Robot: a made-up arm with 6 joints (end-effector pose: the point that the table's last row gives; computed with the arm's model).
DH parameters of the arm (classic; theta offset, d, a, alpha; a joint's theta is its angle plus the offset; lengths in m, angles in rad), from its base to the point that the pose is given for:
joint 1: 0 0.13 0 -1.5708
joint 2: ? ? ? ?
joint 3: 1.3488 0 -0.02 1.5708
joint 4: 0 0.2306 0 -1.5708
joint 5: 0 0 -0.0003 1.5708
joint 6: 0 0.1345 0 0
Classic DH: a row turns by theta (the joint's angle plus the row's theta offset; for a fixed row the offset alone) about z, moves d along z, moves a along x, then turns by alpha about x.
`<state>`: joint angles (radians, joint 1 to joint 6).
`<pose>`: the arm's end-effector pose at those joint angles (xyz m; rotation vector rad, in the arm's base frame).
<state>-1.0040 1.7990 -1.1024 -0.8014 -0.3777 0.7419</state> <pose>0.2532 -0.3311 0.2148 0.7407 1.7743 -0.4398</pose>
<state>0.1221 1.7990 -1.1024 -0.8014 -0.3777 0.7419</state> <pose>0.4078 0.0861 0.2148 -0.3188 1.8845 0.3229</pose>
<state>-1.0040 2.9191 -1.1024 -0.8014 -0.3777 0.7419</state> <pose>0.1683 -0.1978 -0.2069 1.3483 2.5706 0.2620</pose>
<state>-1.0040 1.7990 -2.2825 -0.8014 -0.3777 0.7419</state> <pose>0.2246 -0.2862 0.6115 0.1203 0.7876 -0.8765</pose>
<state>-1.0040 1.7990 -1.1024 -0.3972 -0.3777 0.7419</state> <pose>0.2427 -0.3454 0.2241 1.0858 1.4833 -0.3153</pose>
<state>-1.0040 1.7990 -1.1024 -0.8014 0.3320 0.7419</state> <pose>0.1776 -0.3374 0.1602 1.2808 2.1792 -0.7351</pose>
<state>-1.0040 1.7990 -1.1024 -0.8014 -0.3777 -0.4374</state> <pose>0.2532 -0.3311 0.2148 -0.4053 2.0608 -1.1922</pose>
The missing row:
joint 2: 0.1348 0 -0.2604 0
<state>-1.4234 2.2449 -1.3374 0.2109 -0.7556 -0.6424</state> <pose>0.0533 -0.4905 0.1449 0.9684 1.6356 -1.5145</pose>
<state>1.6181 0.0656 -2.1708 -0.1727 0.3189 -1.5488</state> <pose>0.0283 -0.4458 0.4856 0.3007 0.0823 -0.0858</pose>
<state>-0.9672 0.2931 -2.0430 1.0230 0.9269 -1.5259</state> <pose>-0.0859 0.2861 0.5481 -0.7788 0.4459 -1.4852</pose>
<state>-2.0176 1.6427 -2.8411 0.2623 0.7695 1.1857</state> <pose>-0.0702 -0.2025 0.6793 1.0582 0.0338 -0.4872</pose>
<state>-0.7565 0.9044 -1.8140 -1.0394 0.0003 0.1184</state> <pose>0.0360 -0.0337 0.6720 -0.0528 0.6434 -1.6265</pose>
